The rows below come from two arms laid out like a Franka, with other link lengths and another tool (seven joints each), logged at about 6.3 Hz.
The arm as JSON. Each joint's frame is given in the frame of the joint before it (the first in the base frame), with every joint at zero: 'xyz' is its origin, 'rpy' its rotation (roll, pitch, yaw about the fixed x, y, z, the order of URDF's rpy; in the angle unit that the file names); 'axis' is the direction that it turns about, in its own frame. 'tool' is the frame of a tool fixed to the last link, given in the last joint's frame.
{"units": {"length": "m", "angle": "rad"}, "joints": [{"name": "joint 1", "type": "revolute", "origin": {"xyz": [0.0, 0.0, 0.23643], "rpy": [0.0, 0.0, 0.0]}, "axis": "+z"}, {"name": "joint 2", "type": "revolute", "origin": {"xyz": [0.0, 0.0, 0.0], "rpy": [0.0, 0.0, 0.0]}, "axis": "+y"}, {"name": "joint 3", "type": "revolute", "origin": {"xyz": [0.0, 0.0, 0.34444], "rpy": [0.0, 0.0, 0.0]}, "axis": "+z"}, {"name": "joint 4", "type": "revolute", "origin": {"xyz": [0.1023, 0.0, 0.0], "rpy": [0.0, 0.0, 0.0]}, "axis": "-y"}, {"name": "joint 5", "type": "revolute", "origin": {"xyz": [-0.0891, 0.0, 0.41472], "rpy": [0.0, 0.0, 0.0]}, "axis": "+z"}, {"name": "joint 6", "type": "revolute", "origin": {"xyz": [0.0, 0.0, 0.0], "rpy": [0.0, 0.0, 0.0]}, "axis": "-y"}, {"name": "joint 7", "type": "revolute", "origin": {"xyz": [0.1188, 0.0, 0.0], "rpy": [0.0, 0.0, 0.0]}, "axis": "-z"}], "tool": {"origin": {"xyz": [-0.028, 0.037, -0.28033], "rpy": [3.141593, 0.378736, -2.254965]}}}
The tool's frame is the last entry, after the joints.
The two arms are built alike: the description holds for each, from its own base.
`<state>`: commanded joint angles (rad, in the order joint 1, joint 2, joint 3, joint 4, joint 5, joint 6, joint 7); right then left.
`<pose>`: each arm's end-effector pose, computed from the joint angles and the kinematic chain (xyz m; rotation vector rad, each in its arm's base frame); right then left.
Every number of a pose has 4 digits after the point. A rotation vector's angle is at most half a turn.
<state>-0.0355 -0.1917 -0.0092 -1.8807 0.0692 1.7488 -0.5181 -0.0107 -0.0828 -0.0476 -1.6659 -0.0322 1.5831 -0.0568</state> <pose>0.5512 0.0116 0.3603 -1.7180 2.1267 0.3478 0.5785 -0.0079 0.3909 -1.2067 2.5340 0.1953</pose>
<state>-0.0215 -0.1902 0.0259 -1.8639 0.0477 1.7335 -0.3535 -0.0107 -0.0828 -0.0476 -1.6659 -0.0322 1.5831 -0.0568</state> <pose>0.5534 0.0404 0.3662 -1.6011 2.2283 0.3068 0.5785 -0.0079 0.3909 -1.2067 2.5340 0.1953</pose>
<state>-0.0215 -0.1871 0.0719 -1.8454 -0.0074 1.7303 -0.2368 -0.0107 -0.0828 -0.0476 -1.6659 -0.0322 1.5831 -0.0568</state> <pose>0.5581 0.0568 0.3719 -1.5491 2.2936 0.2188 0.5785 -0.0079 0.3909 -1.2067 2.5340 0.1953</pose>
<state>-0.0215 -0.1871 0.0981 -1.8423 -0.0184 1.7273 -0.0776 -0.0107 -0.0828 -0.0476 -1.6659 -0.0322 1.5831 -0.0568</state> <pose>0.5612 0.0746 0.3728 -1.3919 2.3831 0.1757 0.5785 -0.0079 0.3909 -1.2067 2.5340 0.1953</pose>
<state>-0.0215 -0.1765 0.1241 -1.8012 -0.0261 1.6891 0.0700 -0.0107 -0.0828 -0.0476 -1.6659 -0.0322 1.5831 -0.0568</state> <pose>0.5642 0.0923 0.3840 -1.2429 2.4609 0.1426 0.5785 -0.0079 0.3909 -1.2067 2.5340 0.1953</pose>
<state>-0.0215 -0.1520 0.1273 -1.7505 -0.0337 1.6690 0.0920 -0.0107 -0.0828 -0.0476 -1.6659 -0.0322 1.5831 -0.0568</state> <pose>0.5734 0.0936 0.3945 -1.2194 2.4662 0.1292 0.5785 -0.0079 0.3909 -1.2067 2.5340 0.1953</pose>
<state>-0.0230 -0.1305 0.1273 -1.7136 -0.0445 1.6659 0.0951 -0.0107 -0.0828 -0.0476 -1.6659 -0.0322 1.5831 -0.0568</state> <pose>0.5836 0.0908 0.4011 -1.2142 2.4592 0.1117 0.5785 -0.0079 0.3909 -1.2067 2.5340 0.1953</pose>
